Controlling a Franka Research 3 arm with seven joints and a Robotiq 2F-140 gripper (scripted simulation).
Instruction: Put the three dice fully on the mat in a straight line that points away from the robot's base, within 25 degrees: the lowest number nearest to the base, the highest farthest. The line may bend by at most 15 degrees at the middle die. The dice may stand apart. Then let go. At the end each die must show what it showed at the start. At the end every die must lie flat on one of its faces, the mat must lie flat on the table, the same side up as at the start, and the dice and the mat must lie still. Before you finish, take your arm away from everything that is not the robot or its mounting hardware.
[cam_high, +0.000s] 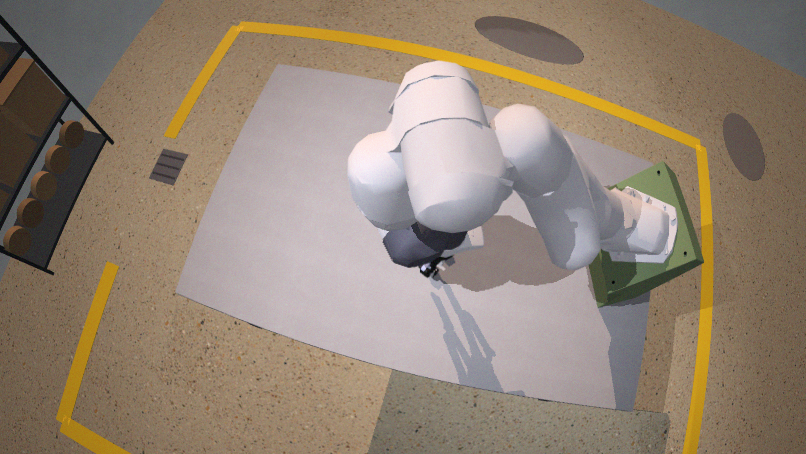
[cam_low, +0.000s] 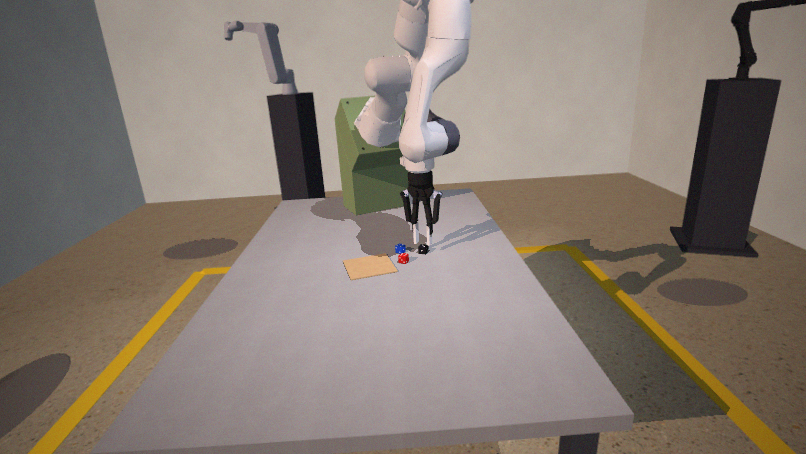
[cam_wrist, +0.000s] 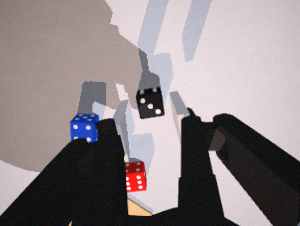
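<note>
The black die is 5 cm below my hand. Round my hand: red die (8 cm ahead, 4 cm to the right, 5 cm below); then tan mat (14 cm ahead, 13 cm to the right, 6 cm below); then blue die (1 cm ahead, 7 cm to the right, 5 cm below).
</note>
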